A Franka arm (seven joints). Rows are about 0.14 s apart.
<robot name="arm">
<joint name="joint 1" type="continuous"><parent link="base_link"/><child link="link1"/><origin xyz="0 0 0.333"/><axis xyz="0 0 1"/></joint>
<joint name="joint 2" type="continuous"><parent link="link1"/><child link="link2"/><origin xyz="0 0 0"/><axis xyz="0 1 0"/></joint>
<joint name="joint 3" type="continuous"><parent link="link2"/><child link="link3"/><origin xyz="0 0 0.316"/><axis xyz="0 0 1"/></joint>
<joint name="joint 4" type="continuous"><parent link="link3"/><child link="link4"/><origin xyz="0.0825 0 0"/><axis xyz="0 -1 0"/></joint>
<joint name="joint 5" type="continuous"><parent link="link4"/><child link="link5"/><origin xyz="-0.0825 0 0.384"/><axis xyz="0 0 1"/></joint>
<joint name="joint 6" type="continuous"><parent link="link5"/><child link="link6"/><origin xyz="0 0 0"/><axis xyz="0 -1 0"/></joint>
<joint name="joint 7" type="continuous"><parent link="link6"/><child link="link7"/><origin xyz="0.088 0 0"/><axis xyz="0 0 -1"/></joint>
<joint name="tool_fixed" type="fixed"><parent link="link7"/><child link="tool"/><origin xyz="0 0 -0.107" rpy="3.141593 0 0"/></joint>
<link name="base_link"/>
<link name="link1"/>
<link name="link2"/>
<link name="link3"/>
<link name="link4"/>
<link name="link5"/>
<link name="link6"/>
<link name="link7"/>
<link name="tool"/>
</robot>
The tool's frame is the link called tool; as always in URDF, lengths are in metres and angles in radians. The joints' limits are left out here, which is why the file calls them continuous.
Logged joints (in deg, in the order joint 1, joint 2, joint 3, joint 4, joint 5, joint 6, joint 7), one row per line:
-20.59 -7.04 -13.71 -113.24 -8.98 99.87 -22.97
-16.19 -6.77 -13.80 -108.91 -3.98 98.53 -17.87
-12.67 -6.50 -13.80 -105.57 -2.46 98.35 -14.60
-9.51 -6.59 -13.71 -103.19 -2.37 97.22 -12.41
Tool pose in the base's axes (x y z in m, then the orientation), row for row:
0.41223 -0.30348 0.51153 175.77 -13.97 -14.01
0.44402 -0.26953 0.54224 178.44 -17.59 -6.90
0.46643 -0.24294 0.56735 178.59 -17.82 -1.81
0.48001 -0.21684 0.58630 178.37 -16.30 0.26
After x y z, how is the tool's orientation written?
As a rotation vector, in degrees.
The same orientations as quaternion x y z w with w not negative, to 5 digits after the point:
0.99336 -0.07895 -0.07918 0.02722
0.99443 -0.09803 -0.03845 0.00491
0.99500 -0.09928 -0.01008 0.00449
0.99582 -0.09100 0.00145 0.00774

